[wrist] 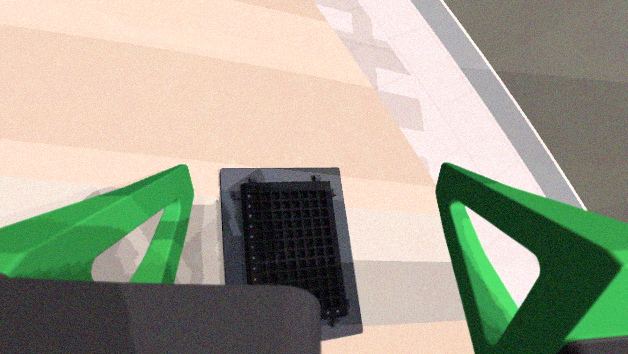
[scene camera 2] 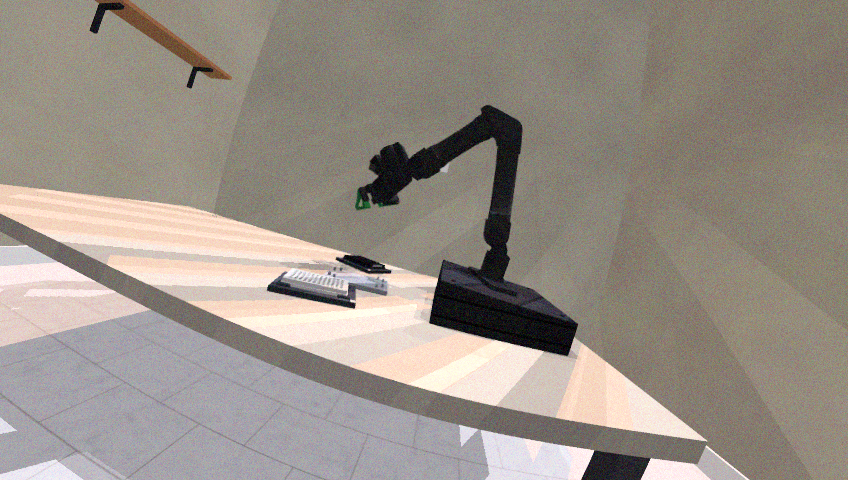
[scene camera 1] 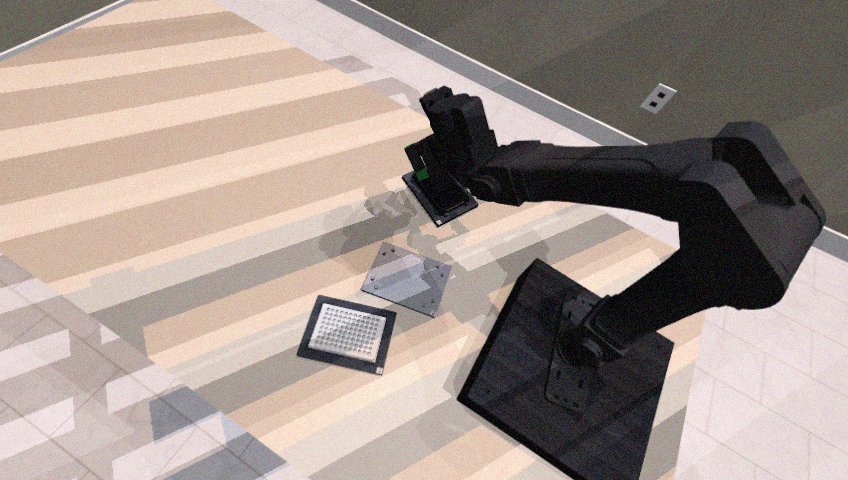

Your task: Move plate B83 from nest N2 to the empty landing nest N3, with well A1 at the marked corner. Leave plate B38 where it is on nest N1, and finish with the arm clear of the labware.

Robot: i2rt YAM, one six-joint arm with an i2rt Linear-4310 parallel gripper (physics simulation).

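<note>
A white well plate lies in a dark nest. A black well plate lies in another dark nest. Between them is the grey empty nest, with small pegs and a pale mark at one corner. Plate and nest codes are not legible, nor is well A1. My gripper is open and empty, well above the table; the black plate shows between its fingers in the wrist view, partly hidden by the gripper body.
The arm's black base block stands on the table to the right of the nests in both scene views. The table edge runs along the front. A wooden wall shelf hangs at the upper left, and an outlet is on the wall.
</note>
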